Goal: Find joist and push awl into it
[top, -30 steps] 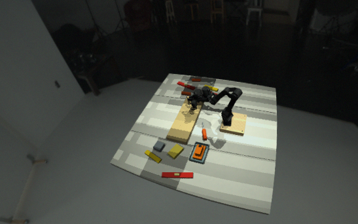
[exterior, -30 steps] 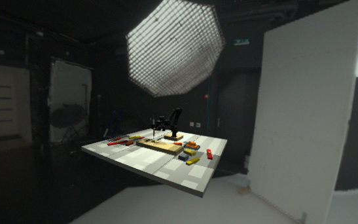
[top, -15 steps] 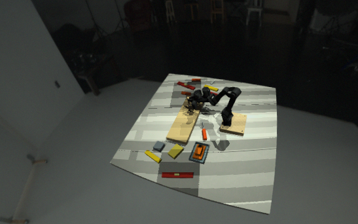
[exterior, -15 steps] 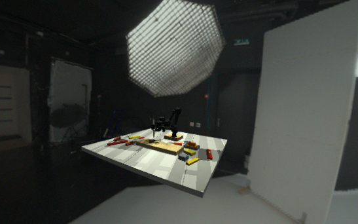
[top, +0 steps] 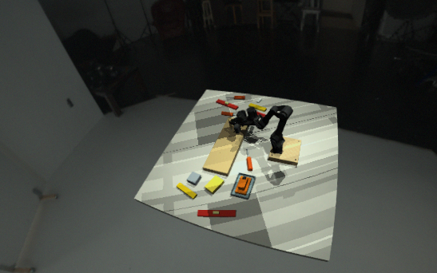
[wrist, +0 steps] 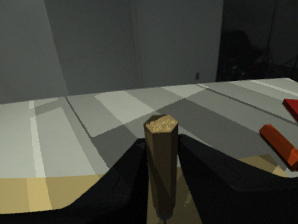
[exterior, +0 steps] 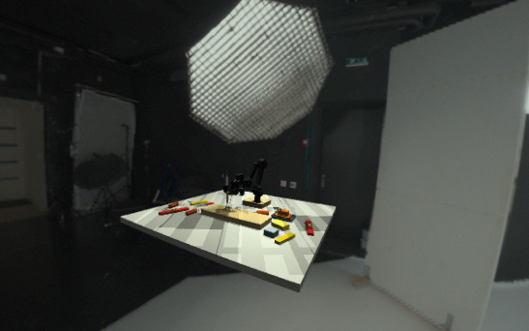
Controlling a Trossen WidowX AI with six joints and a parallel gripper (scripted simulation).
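My gripper tip is now 6 cm above the awl. Round my gripper tip: blue-grey tray 41 cm to the left, 16 cm below, 16 cm behind; then stud finder 40 cm to the left, 16 cm behind, 12 cm below; then yellow block 43 cm to the left, 16 cm below, 2 cm ahead.
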